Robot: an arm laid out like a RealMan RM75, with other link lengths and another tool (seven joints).
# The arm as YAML. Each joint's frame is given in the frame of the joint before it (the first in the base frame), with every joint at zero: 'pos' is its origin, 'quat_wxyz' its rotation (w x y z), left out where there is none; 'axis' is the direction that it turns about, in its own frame. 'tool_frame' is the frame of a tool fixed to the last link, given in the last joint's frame.
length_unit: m
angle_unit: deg
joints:
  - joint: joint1
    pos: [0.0, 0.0, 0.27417]
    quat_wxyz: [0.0, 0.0, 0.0, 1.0]
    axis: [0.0, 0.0, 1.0]
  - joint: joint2
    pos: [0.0, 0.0, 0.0]
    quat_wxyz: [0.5, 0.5, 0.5, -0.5]
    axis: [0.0, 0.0, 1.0]
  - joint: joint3
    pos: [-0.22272, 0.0, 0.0]
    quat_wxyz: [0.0, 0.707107, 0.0, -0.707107]
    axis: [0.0, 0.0, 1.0]
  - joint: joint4
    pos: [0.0, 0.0, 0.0]
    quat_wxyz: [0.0, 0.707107, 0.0, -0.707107]
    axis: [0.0, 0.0, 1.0]
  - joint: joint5
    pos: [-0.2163, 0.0, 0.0]
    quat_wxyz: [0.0, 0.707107, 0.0, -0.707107]
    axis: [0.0, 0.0, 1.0]
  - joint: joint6
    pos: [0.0, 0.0, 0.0]
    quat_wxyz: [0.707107, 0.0, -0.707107, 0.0]
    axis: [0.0, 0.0, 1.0]
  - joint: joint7
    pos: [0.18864, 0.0, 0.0]
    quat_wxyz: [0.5, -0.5, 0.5, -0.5]
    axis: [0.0, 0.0, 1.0]
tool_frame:
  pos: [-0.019, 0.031, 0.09]
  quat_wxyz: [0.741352, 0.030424, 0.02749, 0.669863]
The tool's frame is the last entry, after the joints.
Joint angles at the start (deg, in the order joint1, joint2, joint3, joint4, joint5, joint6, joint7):
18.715 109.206 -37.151 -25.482 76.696 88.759 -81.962
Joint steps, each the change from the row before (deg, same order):
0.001 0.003 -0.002 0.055 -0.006 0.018 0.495
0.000 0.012 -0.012 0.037 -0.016 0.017 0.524
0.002 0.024 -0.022 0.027 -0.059 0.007 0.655
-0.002 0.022 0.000 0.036 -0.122 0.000 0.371
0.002 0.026 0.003 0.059 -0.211 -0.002 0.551
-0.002 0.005 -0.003 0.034 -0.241 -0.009 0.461
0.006 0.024 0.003 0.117 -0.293 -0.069 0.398
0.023 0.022 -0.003 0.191 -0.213 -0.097 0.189
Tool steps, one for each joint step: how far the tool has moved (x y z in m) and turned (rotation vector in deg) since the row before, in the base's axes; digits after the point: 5 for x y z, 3 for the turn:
-0.00014 -0.00048 -0.00043 -0.207 0.334 -0.386
-0.00016 -0.00052 -0.00050 -0.228 0.337 -0.396
-0.00013 -0.00071 -0.00075 -0.313 0.384 -0.490
0.00013 -0.00073 -0.00077 -0.250 0.191 -0.302
0.00027 -0.00115 -0.00118 -0.392 0.264 -0.450
0.00049 -0.00112 -0.00101 -0.371 0.151 -0.377
0.00074 -0.00133 -0.00151 -0.404 0.125 -0.413
0.00062 -0.00104 -0.00147 -0.293 0.080 -0.295

